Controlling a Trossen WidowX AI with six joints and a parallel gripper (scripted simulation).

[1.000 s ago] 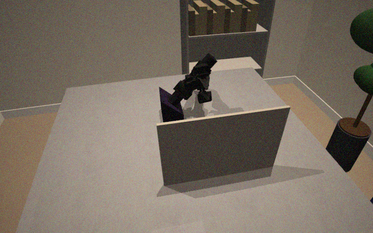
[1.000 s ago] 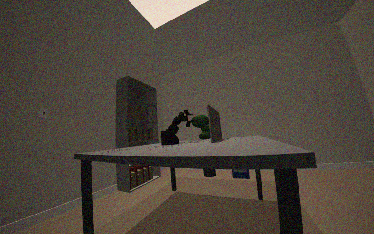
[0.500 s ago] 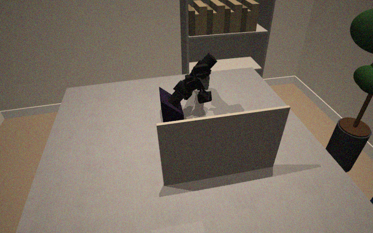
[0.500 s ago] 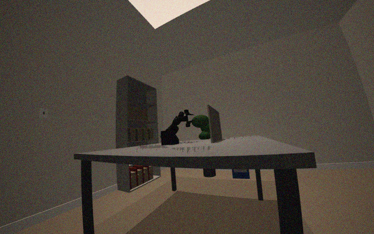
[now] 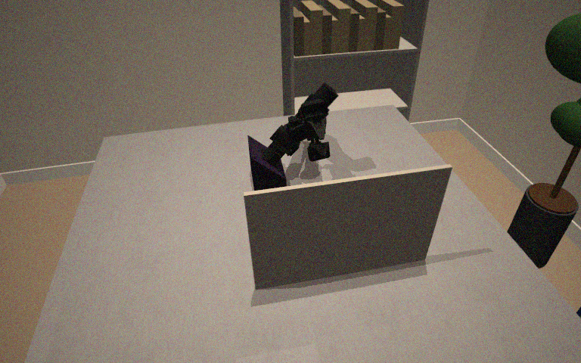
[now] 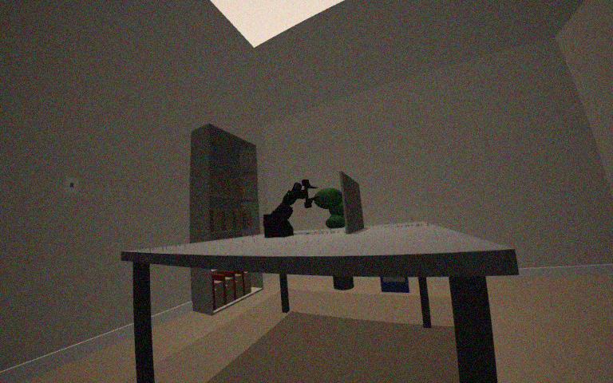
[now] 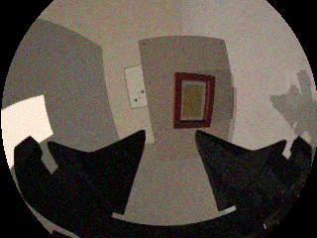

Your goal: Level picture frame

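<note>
The dark red picture frame is 200 mm ahead of my gripper tip, 10 mm to the left of it and 90 mm below it. From my gripper tip the other things lie so: wall panel (210 mm ahead, 20 mm to the left, 100 mm below).
</note>
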